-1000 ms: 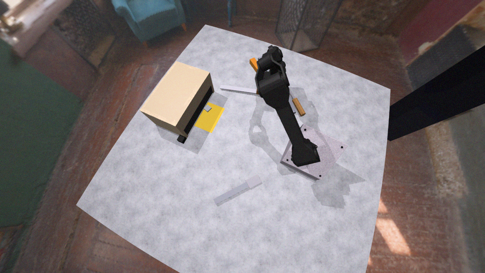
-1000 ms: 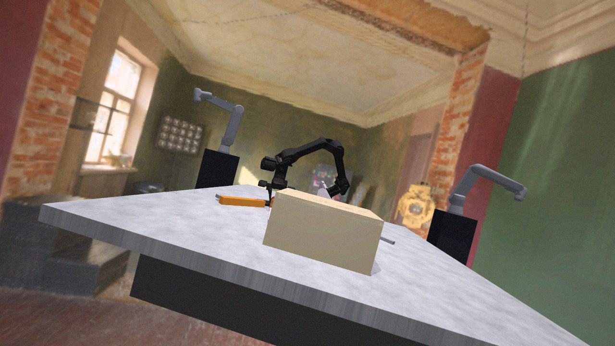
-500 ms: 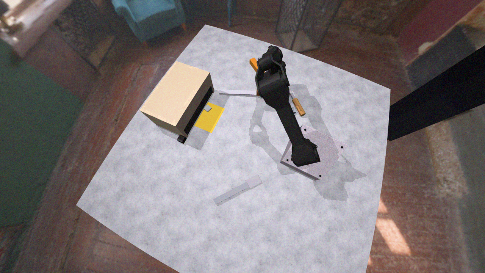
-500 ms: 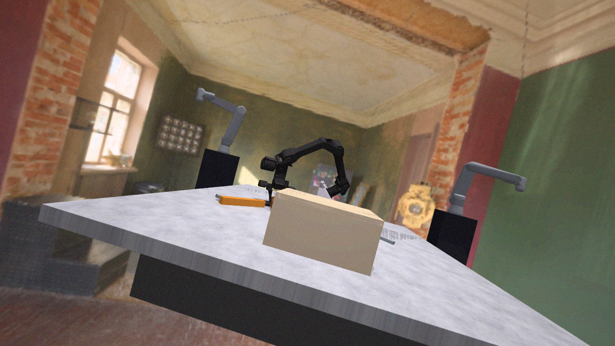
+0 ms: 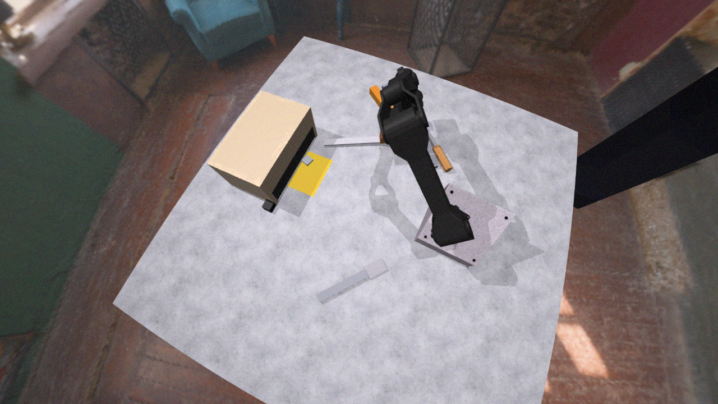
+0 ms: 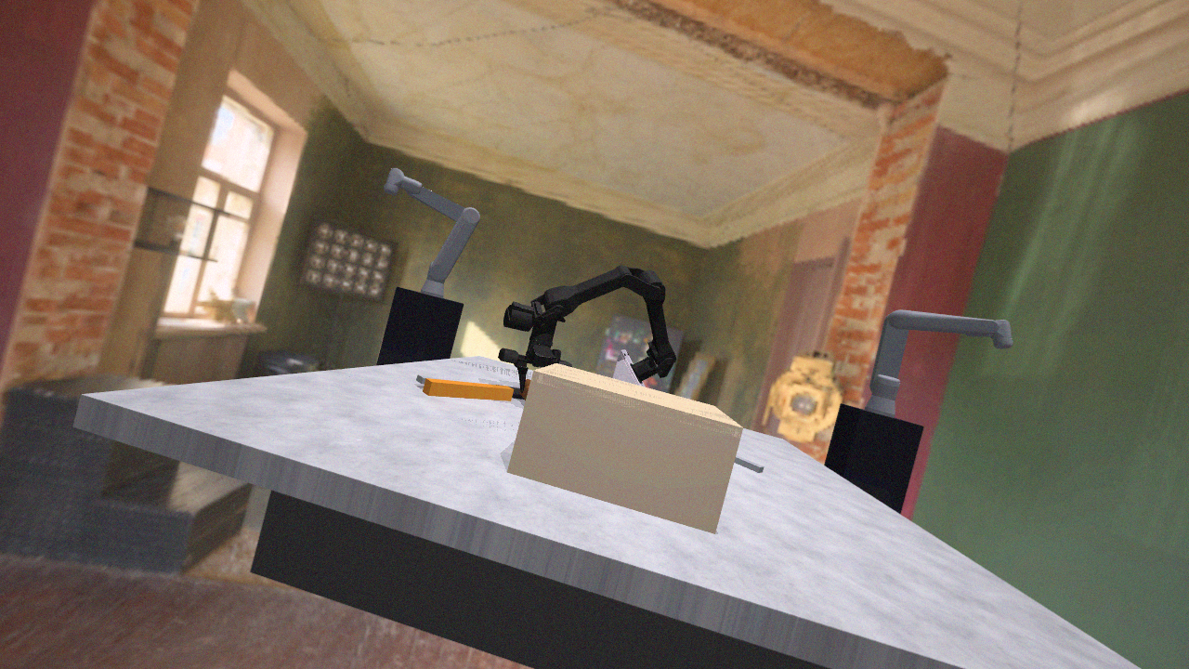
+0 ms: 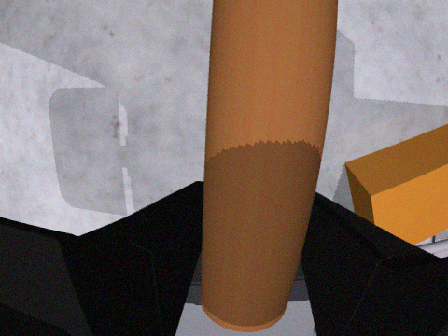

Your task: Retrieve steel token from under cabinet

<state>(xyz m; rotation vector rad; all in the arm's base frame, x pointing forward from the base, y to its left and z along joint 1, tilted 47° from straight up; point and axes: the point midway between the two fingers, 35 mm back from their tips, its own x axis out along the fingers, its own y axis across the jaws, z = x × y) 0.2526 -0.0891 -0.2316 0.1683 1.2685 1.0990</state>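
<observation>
My gripper tip is now 1 cm short of the black-handled tool, 8 cm to the left of it and 1 cm above it. Also, from my gripper tip: flat grey token 24 cm ahead, 25 cm to the left, 2 cm below; then grey bar 9 cm behind, 2 cm to the right, 2 cm below; then orange bar 11 cm ahead, 10 cm to the right, 1 cm below.
</observation>
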